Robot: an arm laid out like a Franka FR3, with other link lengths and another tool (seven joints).
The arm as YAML. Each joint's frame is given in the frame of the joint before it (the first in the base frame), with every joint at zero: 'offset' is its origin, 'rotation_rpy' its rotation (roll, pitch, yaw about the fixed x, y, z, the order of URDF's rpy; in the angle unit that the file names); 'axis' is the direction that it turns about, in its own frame. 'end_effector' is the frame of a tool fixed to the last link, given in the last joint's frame.
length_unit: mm
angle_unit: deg
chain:
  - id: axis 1
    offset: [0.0, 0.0, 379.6]
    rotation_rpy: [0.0, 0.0, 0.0]
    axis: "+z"
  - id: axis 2
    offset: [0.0, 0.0, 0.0]
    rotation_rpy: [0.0, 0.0, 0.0]
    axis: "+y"
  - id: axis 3
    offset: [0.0, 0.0, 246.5]
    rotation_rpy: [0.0, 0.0, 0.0]
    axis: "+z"
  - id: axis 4
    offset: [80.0, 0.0, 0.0]
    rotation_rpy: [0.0, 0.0, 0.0]
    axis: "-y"
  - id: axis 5
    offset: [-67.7, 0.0, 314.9]
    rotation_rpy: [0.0, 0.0, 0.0]
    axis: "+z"
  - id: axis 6
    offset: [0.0, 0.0, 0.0]
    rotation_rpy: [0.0, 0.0, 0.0]
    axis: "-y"
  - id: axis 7
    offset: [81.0, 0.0, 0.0]
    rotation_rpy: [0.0, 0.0, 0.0]
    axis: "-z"
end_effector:
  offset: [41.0, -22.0, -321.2]
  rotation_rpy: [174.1, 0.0, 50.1]
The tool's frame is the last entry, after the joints.
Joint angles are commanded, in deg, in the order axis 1, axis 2, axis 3, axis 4, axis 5, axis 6, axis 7. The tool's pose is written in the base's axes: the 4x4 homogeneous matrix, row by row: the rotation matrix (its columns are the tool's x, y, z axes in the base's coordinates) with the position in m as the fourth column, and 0 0 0 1 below. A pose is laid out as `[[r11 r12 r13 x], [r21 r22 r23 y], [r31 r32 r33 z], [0 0 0 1]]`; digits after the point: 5 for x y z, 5 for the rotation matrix.
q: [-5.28 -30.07 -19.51 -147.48 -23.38 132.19 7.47]
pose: [[0.83685 0.49170 0.24065 0.40078], [0.54618 -0.77966 -0.30629 -0.23955], [0.03702 0.38776 -0.92102 0.26404], [0 0 0 1]]
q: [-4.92 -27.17 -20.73 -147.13 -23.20 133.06 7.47]
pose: [[0.84423 0.49288 0.21058 0.39794], [0.53562 -0.79016 -0.29792 -0.24390], [0.01955 0.36430 -0.93107 0.24635], [0 0 0 1]]
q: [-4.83 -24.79 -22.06 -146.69 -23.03 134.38 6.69]
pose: [[0.84701 0.49392 0.19652 0.39722], [0.53146 -0.79475 -0.29312 -0.25124], [0.01141 0.35272 -0.93566 0.23447], [0 0 0 1]]
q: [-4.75 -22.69 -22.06 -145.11 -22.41 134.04 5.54]
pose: [[0.84189 0.50812 0.18177 0.40030], [0.53963 -0.78940 -0.29266 -0.25434], [-0.00521 0.34448 -0.93878 0.23083], [0 0 0 1]]
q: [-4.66 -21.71 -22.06 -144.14 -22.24 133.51 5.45]
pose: [[0.84320 0.50956 0.17137 0.40112], [0.53740 -0.79019 -0.29462 -0.25662], [-0.01471 0.34052 -0.94012 0.23004], [0 0 0 1]]
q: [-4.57 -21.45 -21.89 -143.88 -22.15 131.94 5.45]
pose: [[0.84372 0.51658 0.14587 0.39488], [0.53567 -0.79282 -0.29066 -0.25481], [-0.03450 0.32337 -0.94564 0.22599], [0 0 0 1]]
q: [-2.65 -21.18 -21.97 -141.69 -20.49 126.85 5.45]
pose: [[0.84372 0.52748 0.09949 0.38877], [0.53343 -0.80325 -0.26504 -0.24222], [-0.05989 0.27669 -0.95909 0.22672], [0 0 0 1]]
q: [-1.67 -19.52 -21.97 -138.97 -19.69 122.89 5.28]
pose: [[0.84256 0.53616 0.05116 0.38389], [0.52989 -0.80819 -0.25700 -0.23964], [-0.09645 0.24365 -0.96506 0.22646], [0 0 0 1]]
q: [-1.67 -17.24 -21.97 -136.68 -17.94 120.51 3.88]
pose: [[0.83995 0.54250 0.01303 0.38055], [0.52967 -0.81439 -0.23710 -0.23850], [-0.11802 0.20605 -0.97140 0.22153], [0 0 0 1]]
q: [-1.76 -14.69 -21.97 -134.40 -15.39 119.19 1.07]
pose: [[0.82797 0.56073 -0.00672 0.38356], [0.54739 -0.81077 -0.20742 -0.23451], [-0.12176 0.16806 -0.97823 0.21598], [0 0 0 1]]
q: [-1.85 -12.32 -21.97 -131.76 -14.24 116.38 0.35]
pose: [[0.82778 0.55889 -0.04926 0.37911], [0.54101 -0.81839 -0.19377 -0.23557], [-0.14861 0.13375 -0.97981 0.21293], [0 0 0 1]]
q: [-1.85 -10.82 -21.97 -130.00 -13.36 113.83 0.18]
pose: [[0.82901 0.55245 -0.08687 0.37285], [0.53250 -0.82725 -0.17919 -0.23416], [-0.17086 0.10230 -0.97997 0.21045], [0 0 0 1]]
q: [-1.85 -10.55 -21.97 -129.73 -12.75 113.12 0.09]
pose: [[0.83048 0.54861 -0.09663 0.37052], [0.52964 -0.83139 -0.16818 -0.23142], [-0.17260 0.08849 -0.98101 0.20896], [0 0 0 1]]
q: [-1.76 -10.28 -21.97 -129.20 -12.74 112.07 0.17]
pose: [[0.82957 0.54740 -0.11029 0.36762], [0.52762 -0.83307 -0.16618 -0.23097], [-0.18285 0.07967 -0.97991 0.20936], [0 0 0 1]]
